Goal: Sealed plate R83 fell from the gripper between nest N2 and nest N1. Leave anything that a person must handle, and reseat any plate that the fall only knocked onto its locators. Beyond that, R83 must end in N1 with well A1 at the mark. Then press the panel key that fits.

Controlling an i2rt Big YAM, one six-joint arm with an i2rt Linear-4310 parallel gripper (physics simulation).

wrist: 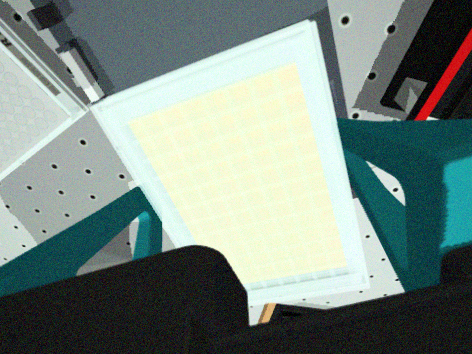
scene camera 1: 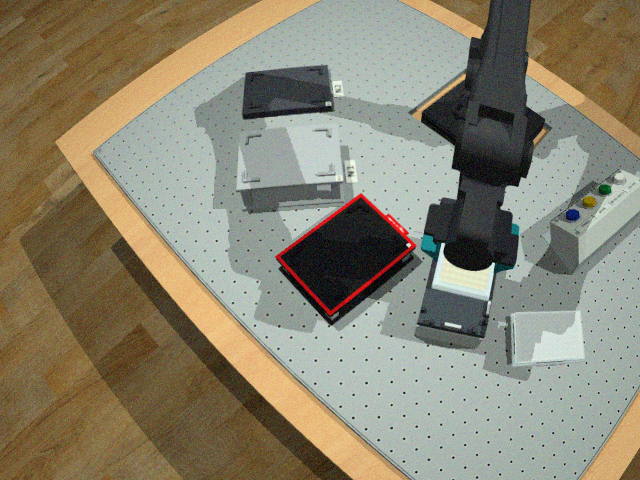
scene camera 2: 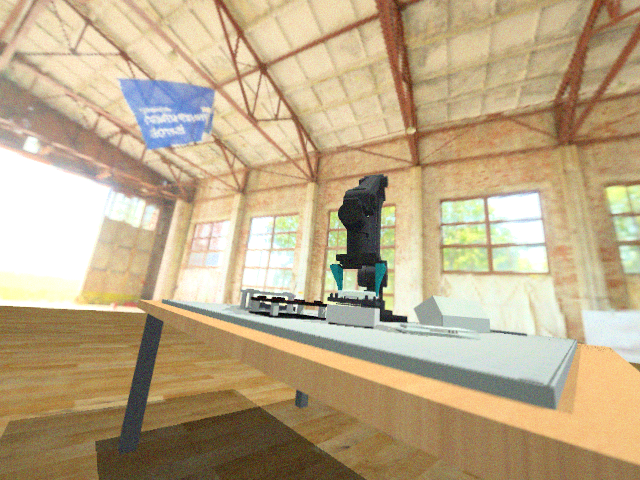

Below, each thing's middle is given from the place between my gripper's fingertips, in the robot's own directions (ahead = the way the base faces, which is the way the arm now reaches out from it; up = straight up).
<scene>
Right now the lid (scene camera 1: 447, 276) is 10 mm behind my hand, 10 mm to the right of it and 10 mm above it. Round my hand: black plate with red outline (scene camera 1: 349, 252): 80 mm ahead, 150 mm to the right, 30 mm below.
</scene>
